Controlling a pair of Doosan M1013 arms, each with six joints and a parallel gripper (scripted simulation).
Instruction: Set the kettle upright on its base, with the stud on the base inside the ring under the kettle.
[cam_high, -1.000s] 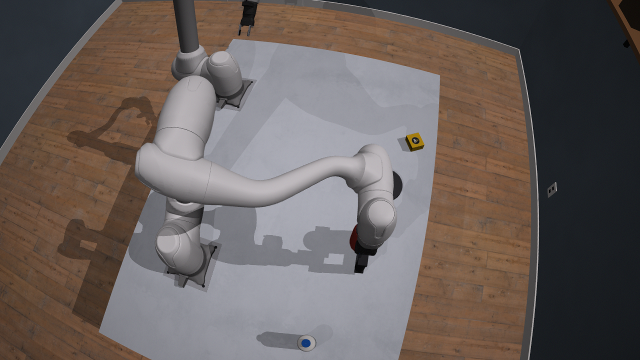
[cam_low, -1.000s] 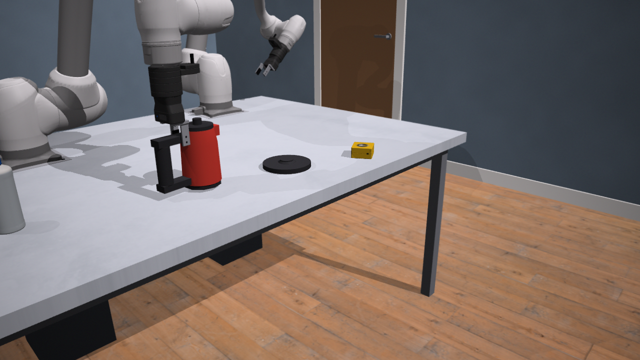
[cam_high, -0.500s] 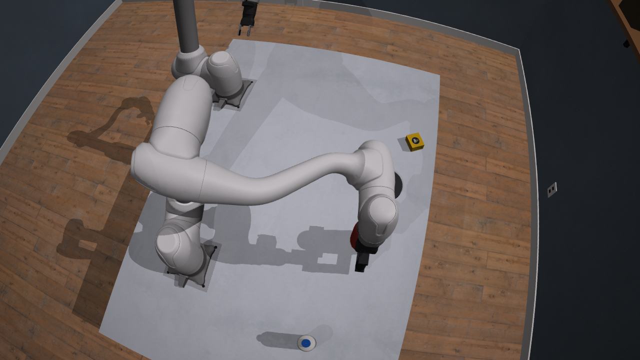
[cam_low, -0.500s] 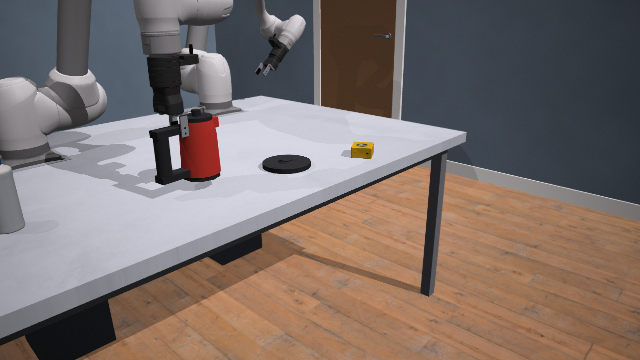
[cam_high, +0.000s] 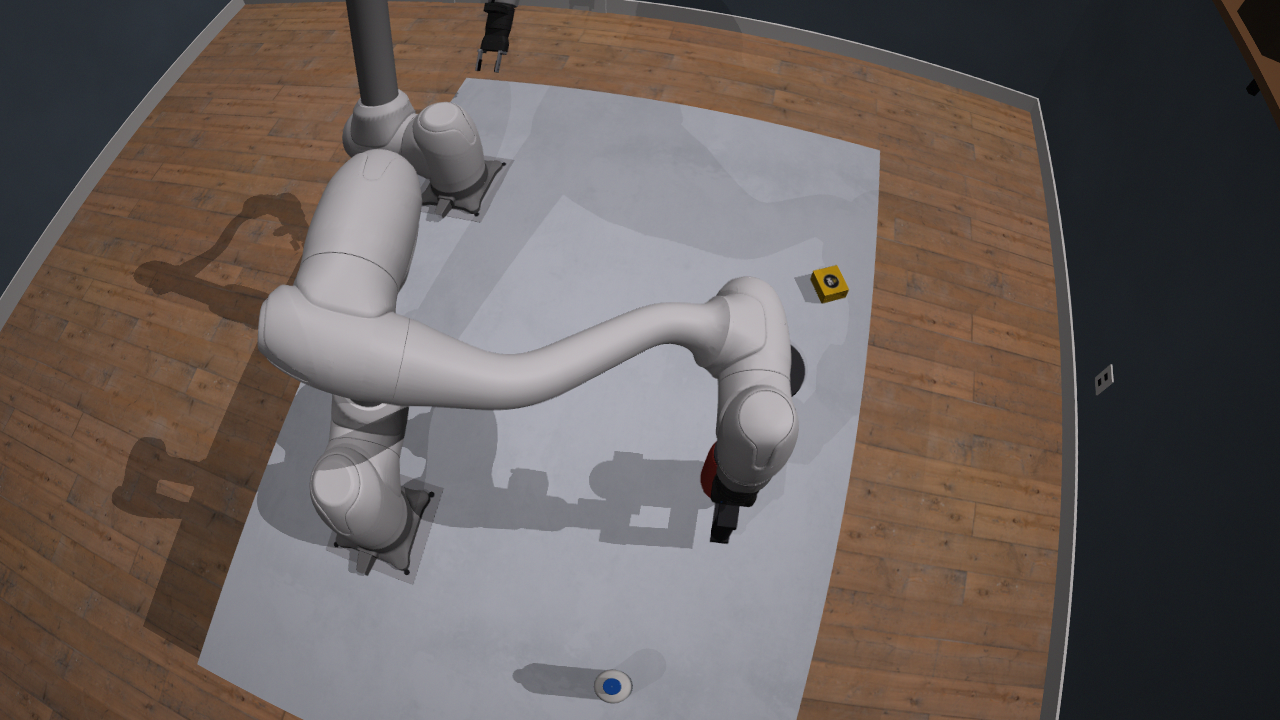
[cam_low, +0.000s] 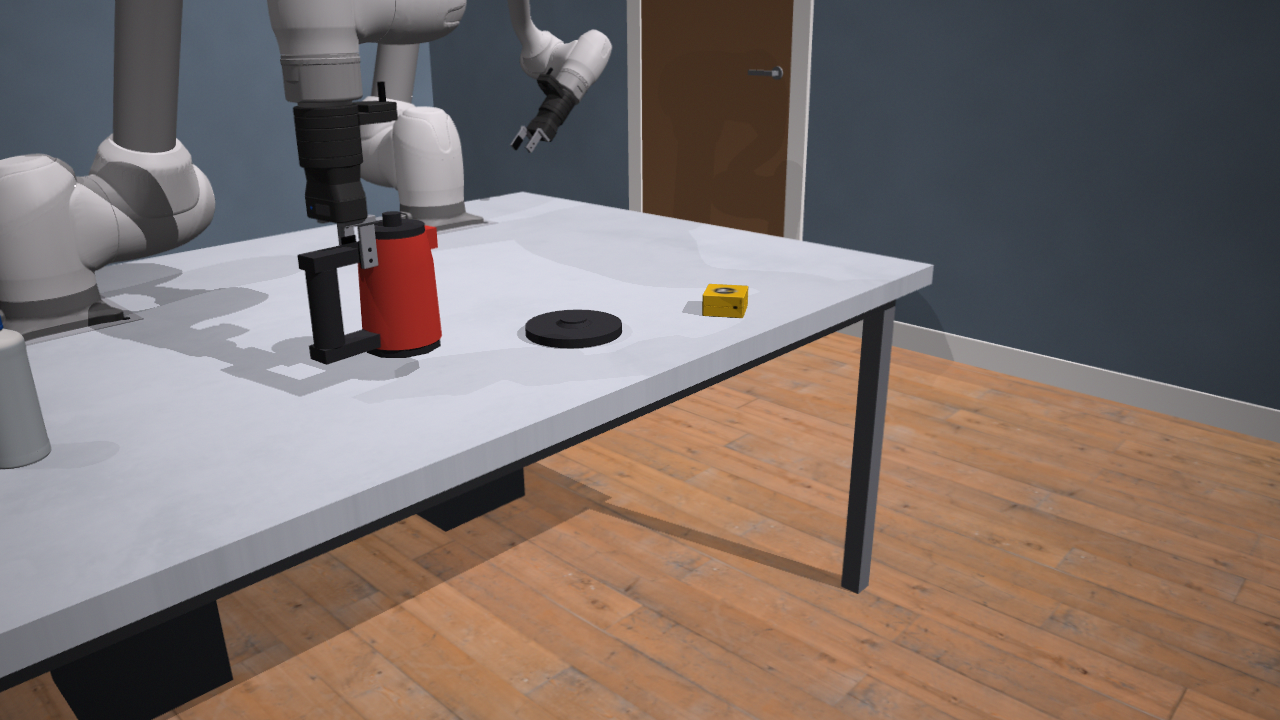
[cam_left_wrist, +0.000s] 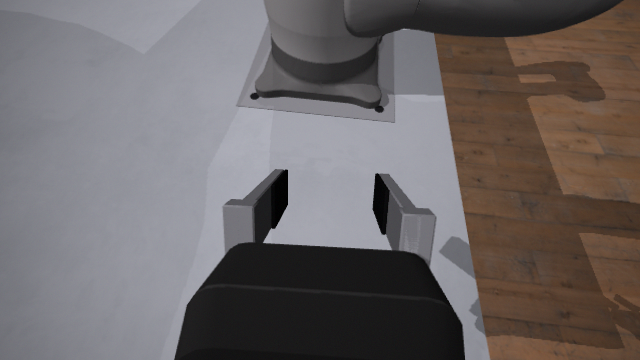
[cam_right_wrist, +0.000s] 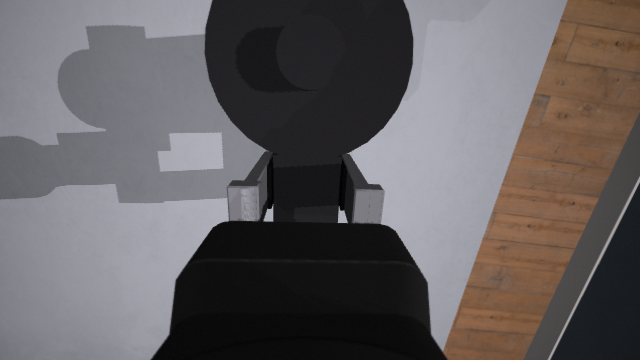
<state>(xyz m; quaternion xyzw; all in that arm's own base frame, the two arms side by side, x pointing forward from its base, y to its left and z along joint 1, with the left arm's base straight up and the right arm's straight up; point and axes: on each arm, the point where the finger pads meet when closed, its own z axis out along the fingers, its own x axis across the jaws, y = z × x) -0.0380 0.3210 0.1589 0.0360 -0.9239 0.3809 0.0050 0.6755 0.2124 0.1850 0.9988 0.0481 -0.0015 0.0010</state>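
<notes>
Right now my right hand is 5 cm above the red kettle and 2 cm to the right of it. The rest, counted from my right hand: white bottle: 38 cm to the right, 18 cm behind, 10 cm below; then round black base: 32 cm to the left, 17 cm below, 10 cm ahead.
</notes>
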